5 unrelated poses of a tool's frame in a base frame.
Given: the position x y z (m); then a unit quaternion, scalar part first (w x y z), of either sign.
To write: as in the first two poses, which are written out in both.
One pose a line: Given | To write
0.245 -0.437 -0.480 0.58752 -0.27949 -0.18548 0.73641 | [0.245 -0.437 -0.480], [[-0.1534 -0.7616 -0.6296], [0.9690 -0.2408 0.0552], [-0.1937 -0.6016 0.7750]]
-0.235 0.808 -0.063 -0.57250 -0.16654 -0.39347 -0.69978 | [-0.235 0.808 -0.063], [[-0.2890 -0.6702 0.6836], [0.9323 -0.0349 0.3600], [-0.2174 0.7414 0.6349]]
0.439 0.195 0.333 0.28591 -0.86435 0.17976 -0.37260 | [0.439 0.195 0.333], [[0.6577 -0.0977 0.7469], [-0.5238 -0.7719 0.3603], [0.5413 -0.6282 -0.5588]]
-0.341 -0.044 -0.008 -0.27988 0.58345 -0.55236 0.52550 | [-0.341 -0.044 -0.008], [[-0.1625 -0.3504 0.9224], [-0.9387 -0.2331 -0.2539], [0.3040 -0.9071 -0.2910]]
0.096 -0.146 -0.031 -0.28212 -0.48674 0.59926 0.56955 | [0.096 -0.146 -0.031], [[-0.3670 -0.2620 -0.8926], [-0.9047 -0.1226 0.4080], [-0.2163 0.9572 -0.1920]]
